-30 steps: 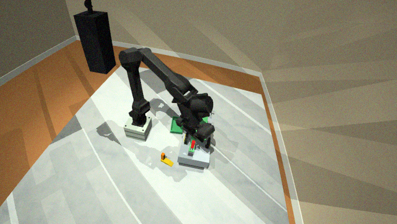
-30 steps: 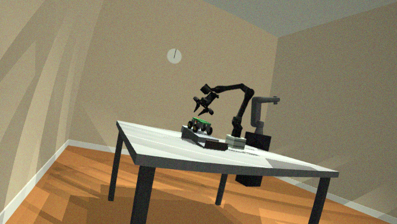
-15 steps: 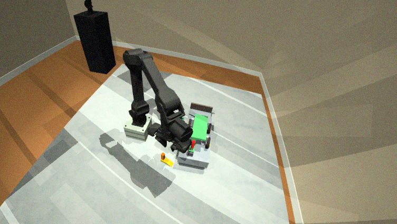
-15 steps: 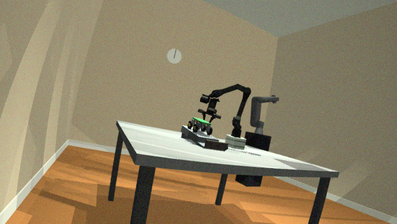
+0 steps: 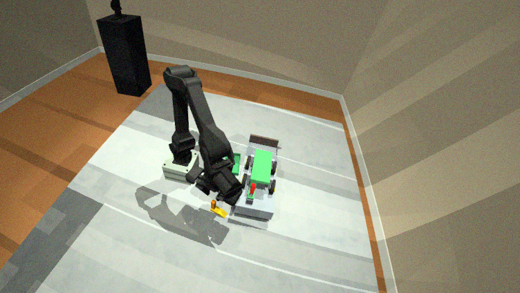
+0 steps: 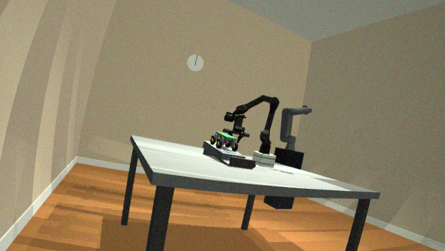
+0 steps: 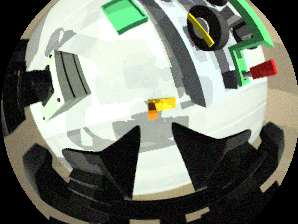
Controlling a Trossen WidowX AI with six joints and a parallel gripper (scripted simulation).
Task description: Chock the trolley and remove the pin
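My gripper tip is 20 mm short of the yellow chock and 80 mm above it. Also, from my gripper tip: green-topped trolley 150 mm ahead, 140 mm to the left, 10 mm above; then dark brown block 160 mm ahead, 410 mm to the left, 70 mm below; then red-headed stop pin 130 mm ahead, 30 mm to the left, 30 mm above.
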